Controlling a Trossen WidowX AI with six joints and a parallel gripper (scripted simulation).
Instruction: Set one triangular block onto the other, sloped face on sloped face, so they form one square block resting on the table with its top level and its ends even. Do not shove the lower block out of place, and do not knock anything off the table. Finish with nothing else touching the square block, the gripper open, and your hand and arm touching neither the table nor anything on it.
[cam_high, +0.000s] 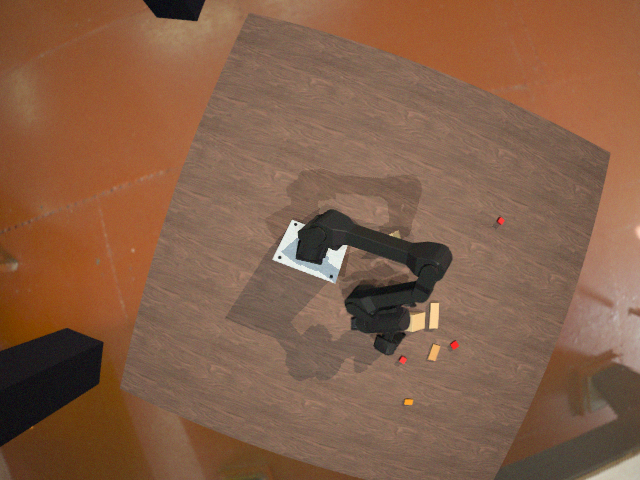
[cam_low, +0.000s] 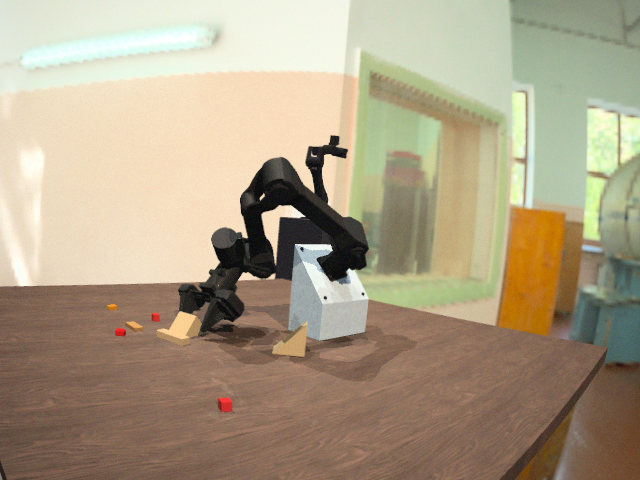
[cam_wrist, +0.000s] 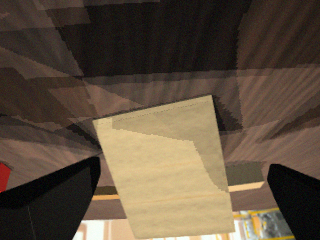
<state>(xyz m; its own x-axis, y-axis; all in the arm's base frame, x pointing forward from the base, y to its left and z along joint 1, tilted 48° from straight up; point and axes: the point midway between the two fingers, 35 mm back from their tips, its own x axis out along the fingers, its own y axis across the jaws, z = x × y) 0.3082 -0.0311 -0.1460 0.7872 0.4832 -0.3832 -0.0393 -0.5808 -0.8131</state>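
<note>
Now: the tan triangular block 1 cm above my gripper tip. Also, from my gripper tip: long tan bar: 7 cm ahead, 3 cm to the left, 1 cm below; then orange cube: 7 cm ahead, 25 cm to the right, 1 cm below.
</note>
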